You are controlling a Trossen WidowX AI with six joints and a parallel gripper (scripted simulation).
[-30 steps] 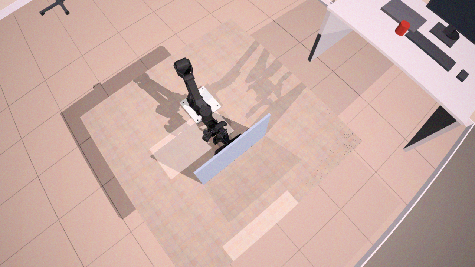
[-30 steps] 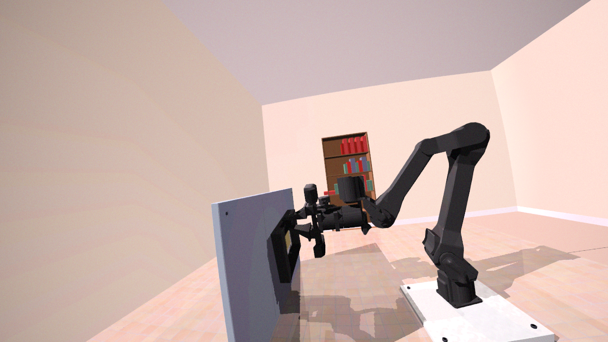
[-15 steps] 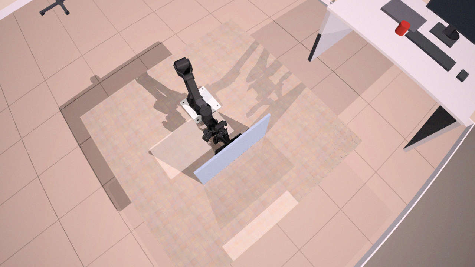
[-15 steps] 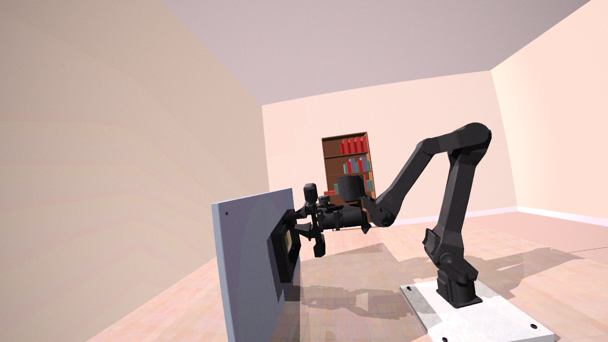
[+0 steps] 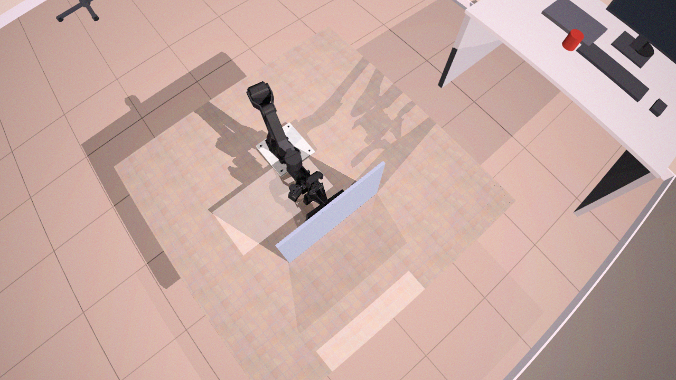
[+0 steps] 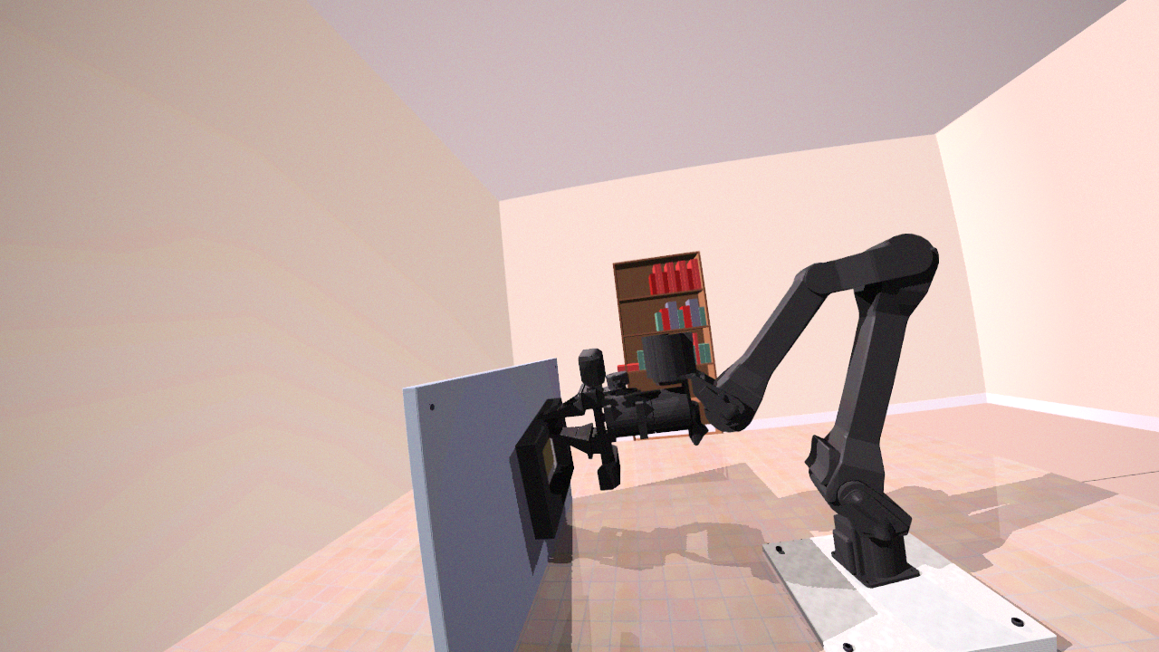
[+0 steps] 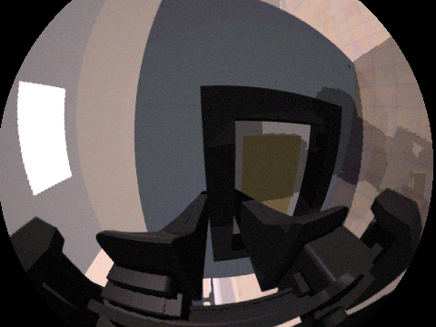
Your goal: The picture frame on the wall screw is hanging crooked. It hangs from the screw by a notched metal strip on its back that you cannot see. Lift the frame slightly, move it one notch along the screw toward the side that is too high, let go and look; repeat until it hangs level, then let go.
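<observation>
Right now the picture frame is 50 mm below my gripper tip and 10 mm to the right of it. The rest, counted from my gripper tip: wall panel 60 mm below, 20 mm ahead.
</observation>
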